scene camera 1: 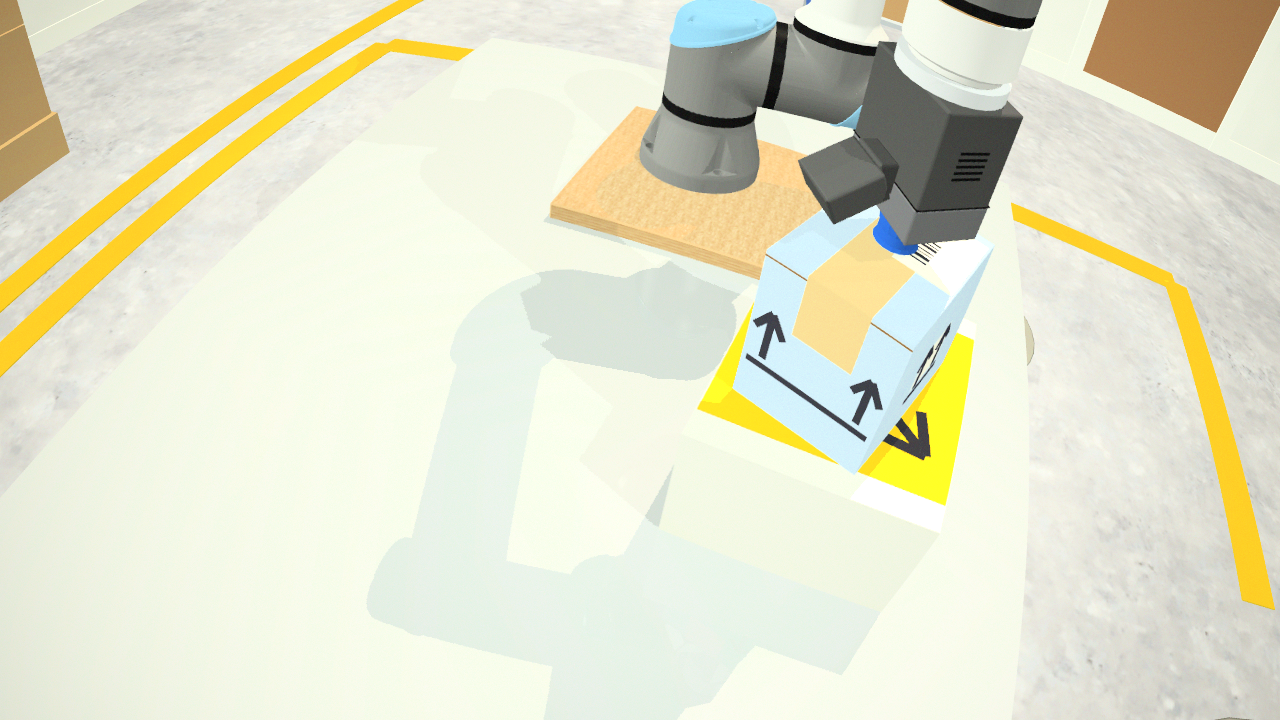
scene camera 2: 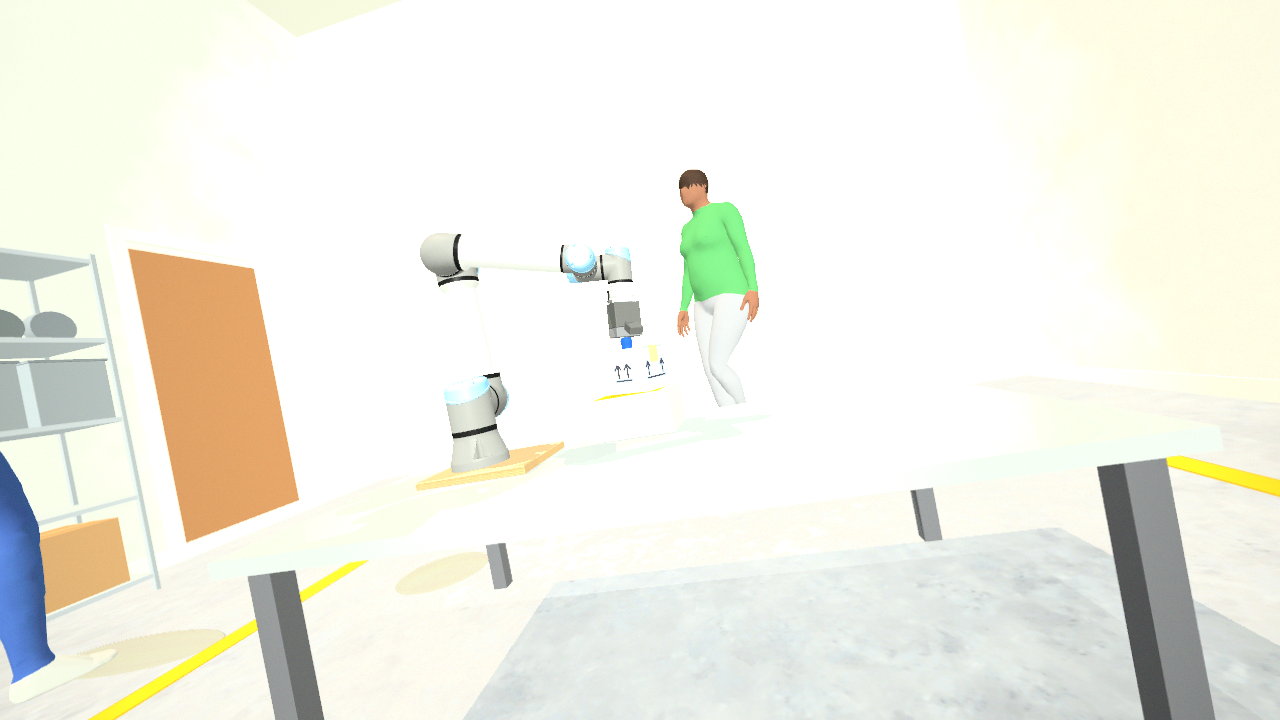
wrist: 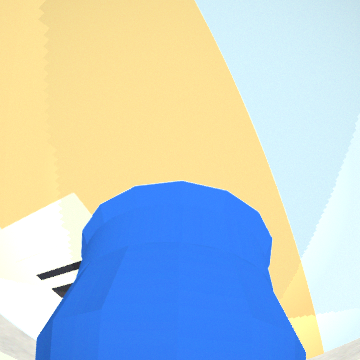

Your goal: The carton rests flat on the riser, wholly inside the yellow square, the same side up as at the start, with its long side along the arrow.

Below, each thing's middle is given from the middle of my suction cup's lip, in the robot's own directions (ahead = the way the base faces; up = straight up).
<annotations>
Now: the carton (scene camera 1: 844, 335) 80 mm below my suction cup and 10 mm ahead of it. Also, from my suction cup: white riser (scene camera 1: 744, 485) (200 mm below, 10 mm to the left, 10 mm behind).
</annotations>
